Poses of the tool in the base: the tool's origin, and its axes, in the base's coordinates. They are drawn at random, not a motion.
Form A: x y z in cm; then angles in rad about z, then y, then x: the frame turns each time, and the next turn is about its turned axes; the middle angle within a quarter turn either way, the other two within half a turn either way.
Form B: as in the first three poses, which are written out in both.
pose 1, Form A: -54.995, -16.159, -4.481, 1.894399, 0.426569, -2.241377
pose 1, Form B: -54.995, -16.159, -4.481, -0.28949, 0.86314, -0.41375, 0.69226, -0.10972, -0.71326
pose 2, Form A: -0.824, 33.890, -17.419, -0.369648, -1.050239, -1.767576
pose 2, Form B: -0.824, 33.890, -17.419, 0.46377, -0.17969, 0.86754, 0.72270, -0.48969, -0.48777
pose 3, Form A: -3.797, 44.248, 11.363, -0.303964, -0.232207, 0.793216
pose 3, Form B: -3.797, 44.248, 11.363, 0.92855, -0.29127, 0.23013, 0.05351, 0.71848, 0.69349
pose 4, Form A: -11.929, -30.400, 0.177, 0.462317, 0.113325, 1.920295
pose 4, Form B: -11.929, -30.400, 0.177, 0.88928, 0.44316, -0.11308, 0.24782, -0.25909, 0.93352
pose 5, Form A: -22.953, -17.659, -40.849, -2.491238, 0.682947, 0.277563
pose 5, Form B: -22.953, -17.659, -40.849, -0.61737, -0.46967, -0.63108, 0.44467, -0.87011, 0.21256
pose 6, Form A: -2.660, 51.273, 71.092, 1.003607, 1.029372, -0.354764
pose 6, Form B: -2.660, 51.273, 71.092, 0.27688, 0.43466, -0.85698, -0.95083, 0.25273, -0.17902
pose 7, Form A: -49.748, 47.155, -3.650, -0.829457, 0.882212, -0.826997
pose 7, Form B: -49.748, 47.155, -3.650, 0.42910, -0.46868, -0.77215, 0.11569, 0.87632, -0.46762
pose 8, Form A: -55.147, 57.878, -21.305, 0.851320, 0.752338, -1.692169
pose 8, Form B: -55.147, 57.878, -21.305, 0.48112, 0.54914, -0.68335, -0.35594, -0.58999, -0.72472
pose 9, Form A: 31.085, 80.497, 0.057, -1.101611, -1.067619, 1.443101
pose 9, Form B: 31.085, 80.497, 0.057, 0.21804, -0.43010, 0.87605, -0.27930, 0.83261, 0.47829
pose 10, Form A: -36.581, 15.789, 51.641, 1.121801, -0.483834, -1.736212
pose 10, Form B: -36.581, 15.789, 51.641, 0.38424, 0.79748, 0.46518, 0.34750, 0.34188, -0.87313
